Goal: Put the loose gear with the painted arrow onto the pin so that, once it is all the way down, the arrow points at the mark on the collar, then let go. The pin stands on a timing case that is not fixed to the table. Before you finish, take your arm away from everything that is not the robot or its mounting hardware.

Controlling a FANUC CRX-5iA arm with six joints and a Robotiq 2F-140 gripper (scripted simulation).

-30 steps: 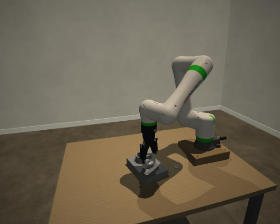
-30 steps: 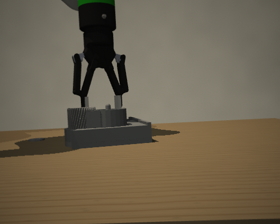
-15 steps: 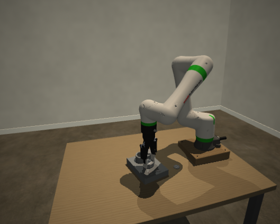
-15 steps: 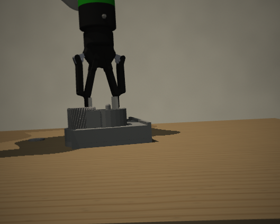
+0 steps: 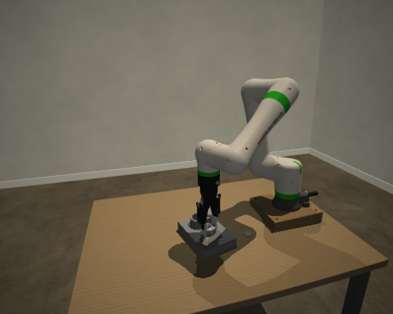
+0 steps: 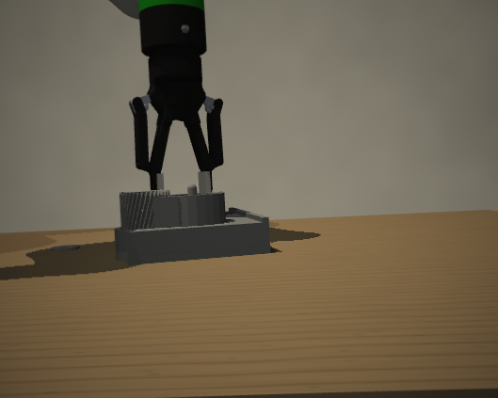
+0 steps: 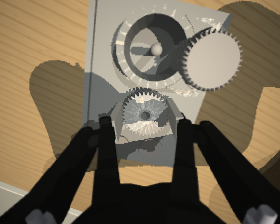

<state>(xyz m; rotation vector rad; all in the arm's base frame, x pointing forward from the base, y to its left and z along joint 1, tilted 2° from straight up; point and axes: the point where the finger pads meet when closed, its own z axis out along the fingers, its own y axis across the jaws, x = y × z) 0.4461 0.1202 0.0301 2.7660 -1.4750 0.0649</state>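
Now: hand 2 cm above the gear.
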